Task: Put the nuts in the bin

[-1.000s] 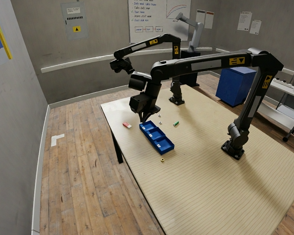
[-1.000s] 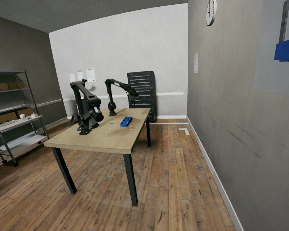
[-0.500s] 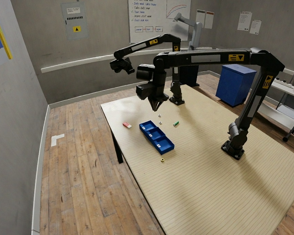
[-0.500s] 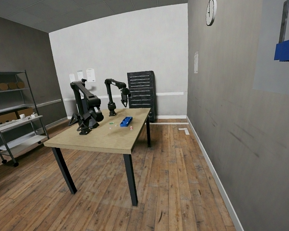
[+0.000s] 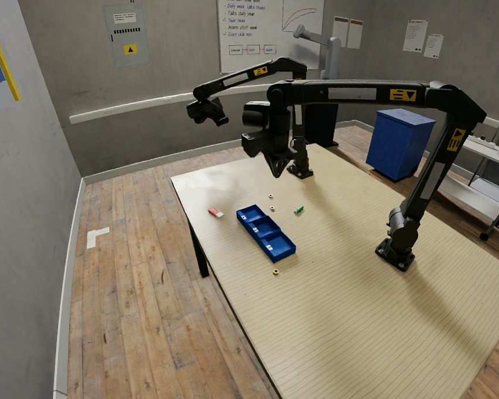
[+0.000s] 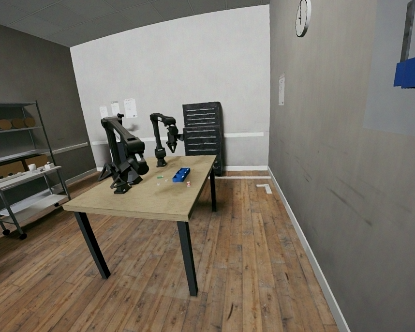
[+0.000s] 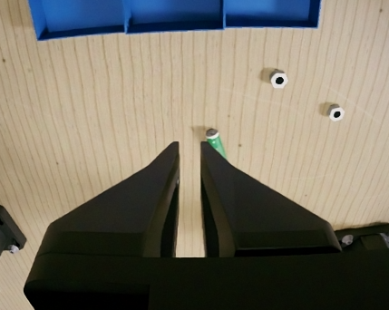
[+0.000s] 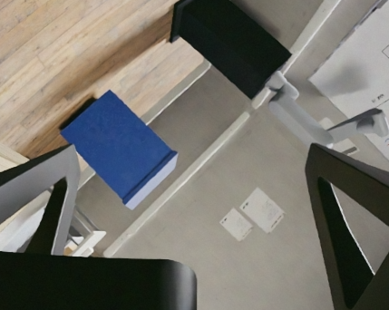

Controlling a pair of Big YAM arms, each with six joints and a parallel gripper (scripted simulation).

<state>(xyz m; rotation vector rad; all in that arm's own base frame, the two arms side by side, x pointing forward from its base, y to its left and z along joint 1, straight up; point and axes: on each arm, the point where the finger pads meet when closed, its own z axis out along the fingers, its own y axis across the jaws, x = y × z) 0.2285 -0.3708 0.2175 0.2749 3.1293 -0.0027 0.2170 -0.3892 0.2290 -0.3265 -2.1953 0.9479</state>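
Right now the blue bin strip is 5 cm ahead of my left hand, 2 cm to the left of it and 20 cm below it. Also, from my left hand: block: 16 cm ahead, 15 cm to the right, 21 cm below; then green battery: 14 cm behind, 4 cm to the right, 21 cm below; then yellow nut: 8 cm ahead, 18 cm to the left, 21 cm below.
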